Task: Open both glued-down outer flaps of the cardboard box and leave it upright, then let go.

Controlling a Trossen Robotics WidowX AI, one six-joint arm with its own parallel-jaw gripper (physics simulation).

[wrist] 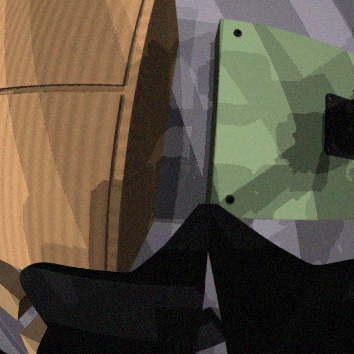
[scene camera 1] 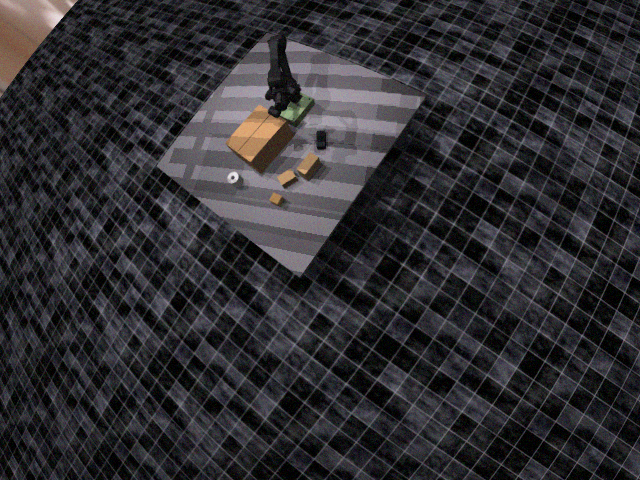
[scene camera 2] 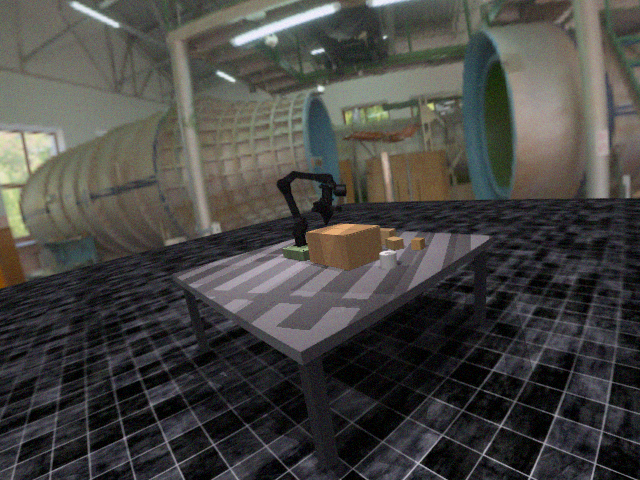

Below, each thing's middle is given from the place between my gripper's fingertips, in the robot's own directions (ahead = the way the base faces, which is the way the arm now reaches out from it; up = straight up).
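The black block (wrist: 210, 327) is lower than my hand by 14 cm. Measured from that same hand, the block is also 23 cm to the left and 1 cm behind.
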